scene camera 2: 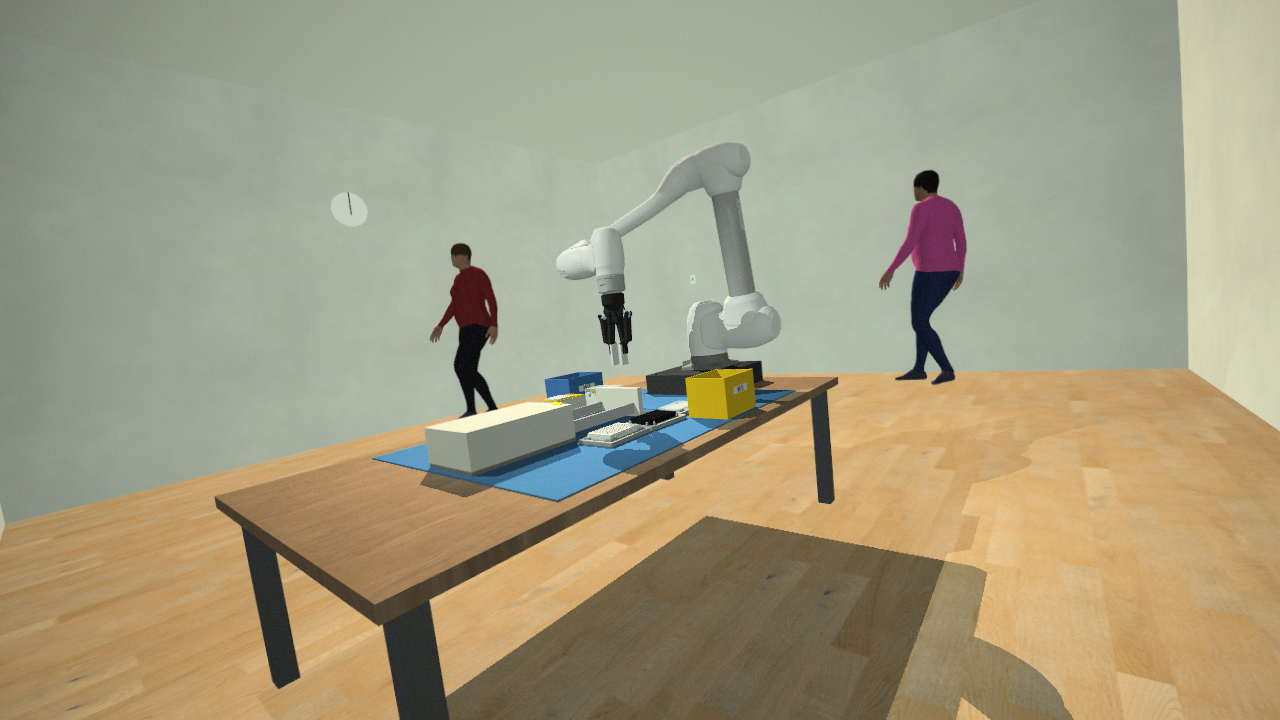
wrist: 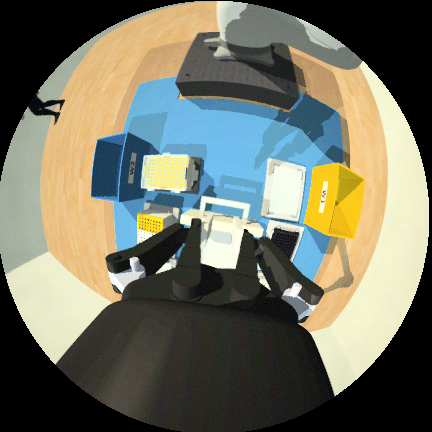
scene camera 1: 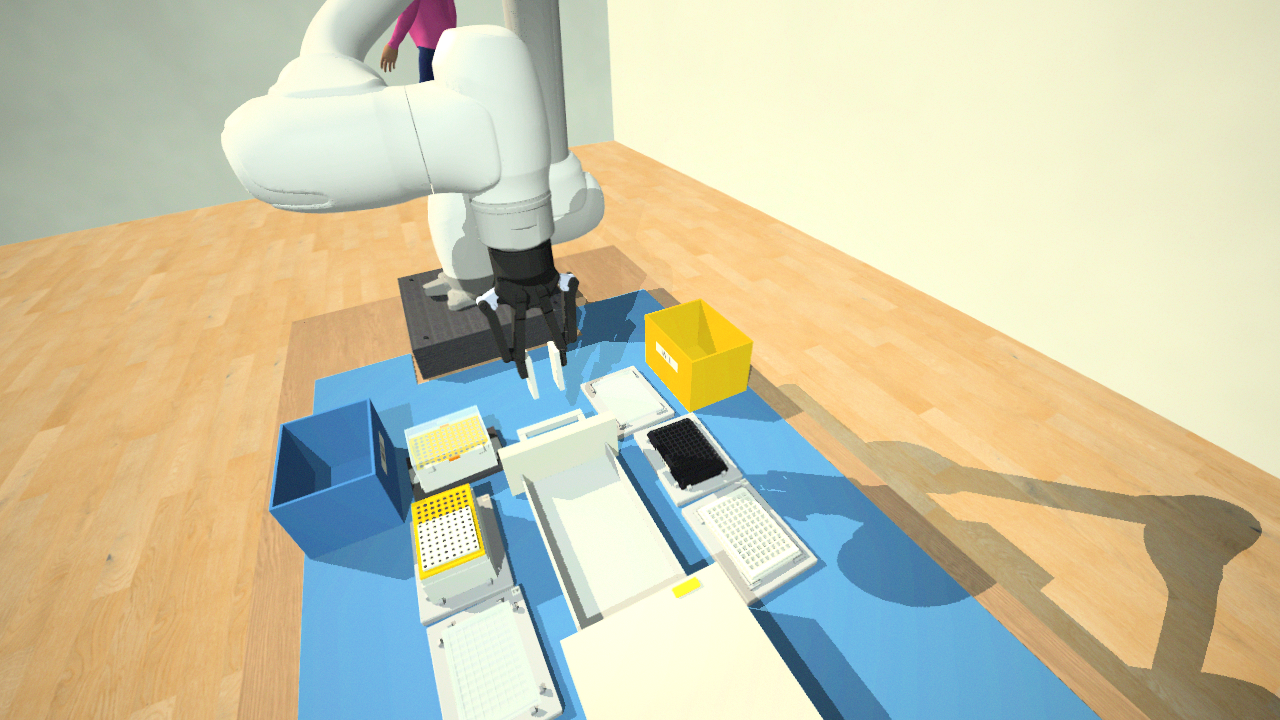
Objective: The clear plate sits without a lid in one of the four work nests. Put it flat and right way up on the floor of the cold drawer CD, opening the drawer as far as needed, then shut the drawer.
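Places are measured from the arm's base along level axes (x back, y right, z up), in centimetres.
Pixels of known places: gripper, fingertip midpoint: (scene camera 2: 620, 364) (wrist: 222, 223) (scene camera 1: 546, 388); arm's base, origin of the base link: (scene camera 2: 710, 366) (wrist: 244, 48) (scene camera 1: 481, 284).
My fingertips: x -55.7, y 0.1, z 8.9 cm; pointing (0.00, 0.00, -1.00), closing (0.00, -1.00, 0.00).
For each thing: its top centre in the pictures, then the offset to it from my fingertips. "pt": a spot on its surface instead.
- clear plate, middle of its top: (scene camera 1: 486, 662) dz -14.0, dx -26.8, dy +18.4 cm
- cold drawer CD, surface spot: (scene camera 1: 562, 447) (scene camera 2: 616, 394) pt dz -9.5, dx -3.6, dy +0.0 cm
- drawer's handle, surface spot: (scene camera 1: 549, 426) (wrist: 222, 204) pt dz -9.5, dx +1.9, dy +0.4 cm
- bare nest, surface spot: (scene camera 1: 628, 399) (wrist: 285, 195) pt dz -14.7, dx +6.7, dy -16.2 cm
- black plate, middle of its top: (scene camera 1: 685, 447) (scene camera 2: 653, 414) (wrist: 281, 250) dz -14.1, dx -9.3, dy -19.2 cm
- white plate, middle of its top: (scene camera 1: 747, 528) (scene camera 2: 614, 428) dz -14.1, dx -26.5, dy -19.0 cm
- blue bin, middle of its top: (scene camera 1: 324, 447) (wrist: 104, 166) (scene camera 2: 573, 375) dz -4.7, dx +8.6, dy +32.4 cm
- yellow bin, middle of its top: (scene camera 1: 696, 327) (wrist: 349, 203) (scene camera 2: 719, 373) dz -4.7, dx +8.7, dy -32.3 cm
The clear plate (scene camera 1: 494, 658), pale and see-through with no lid, sits in the nest at the near left in scene camera 1. The cold drawer CD (scene camera 1: 562, 447) (scene camera 2: 617, 394) is pulled well out of its cream cabinet (scene camera 1: 684, 667) (scene camera 2: 501, 436). Its pale floor shows bare in scene camera 1. The drawer's handle (scene camera 1: 549, 426) (wrist: 225, 201) is on the front panel, facing the robot base. My gripper (scene camera 1: 547, 388) (scene camera 2: 619, 361) (wrist: 222, 223) is partly open with nothing between its white fingertips. It points down, raised above the handle and front panel, apart from them.
Right of the drawer are a bare nest (scene camera 1: 628, 399) (wrist: 284, 189), a black plate (scene camera 1: 687, 451) and a white plate (scene camera 1: 750, 535). Left are two yellow racks (scene camera 1: 449, 441) (scene camera 1: 447, 534). A blue bin (scene camera 1: 335, 483) and yellow bin (scene camera 1: 698, 353) (scene camera 2: 719, 394) (wrist: 332, 200) flank them.
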